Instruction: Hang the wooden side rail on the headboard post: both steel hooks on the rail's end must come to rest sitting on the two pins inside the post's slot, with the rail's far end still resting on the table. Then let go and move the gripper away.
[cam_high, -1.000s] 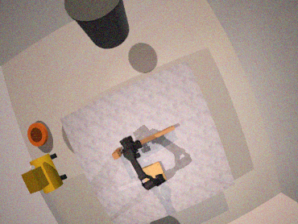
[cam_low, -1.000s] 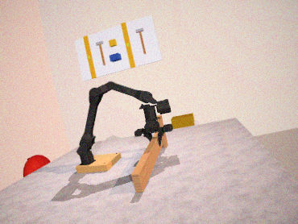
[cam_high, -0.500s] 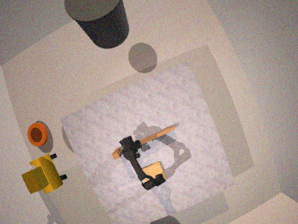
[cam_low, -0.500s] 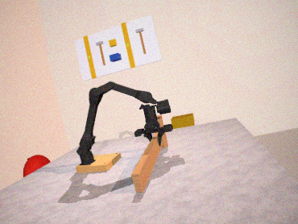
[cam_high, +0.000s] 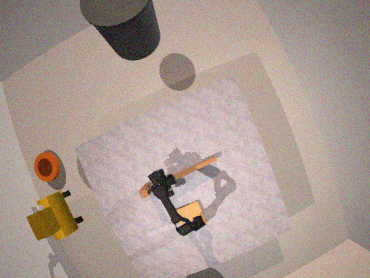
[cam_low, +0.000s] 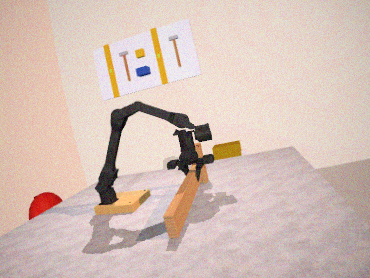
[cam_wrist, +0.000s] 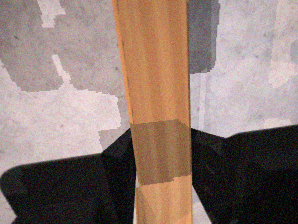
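Right now the wooden headboard post is 1 cm behind my gripper tip, 13 cm to the left of it and 4 cm above it.
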